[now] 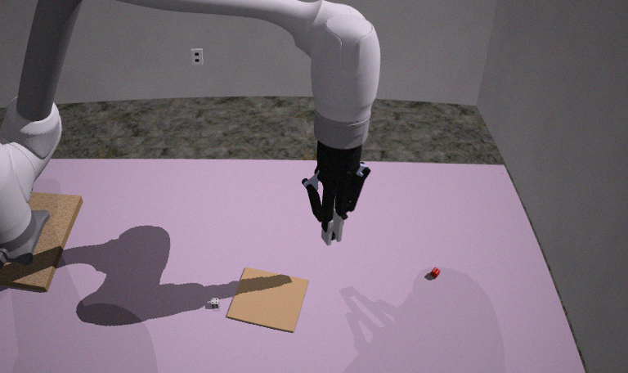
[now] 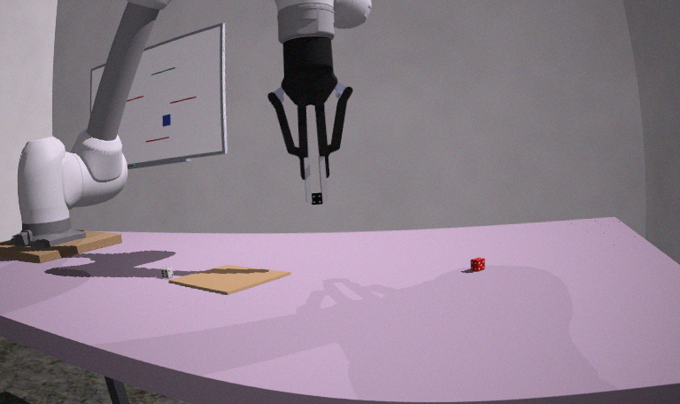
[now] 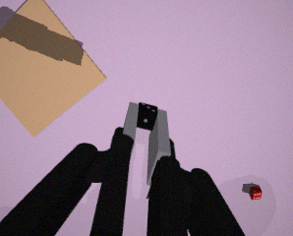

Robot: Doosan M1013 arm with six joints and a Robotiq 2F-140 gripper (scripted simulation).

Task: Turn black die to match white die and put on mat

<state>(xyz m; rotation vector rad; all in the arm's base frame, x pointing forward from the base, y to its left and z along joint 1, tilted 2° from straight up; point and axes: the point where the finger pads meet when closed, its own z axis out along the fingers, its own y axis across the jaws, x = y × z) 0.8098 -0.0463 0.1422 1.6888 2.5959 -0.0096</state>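
The tan mat is 13 cm behind my hand, 8 cm to the right of it and 14 cm below it. Also, from my hand: black die: 1 cm to the left, 3 cm below; then red die: 24 cm ahead, 3 cm to the right, 13 cm below; then white die: 24 cm behind, 9 cm to the right, 13 cm below.
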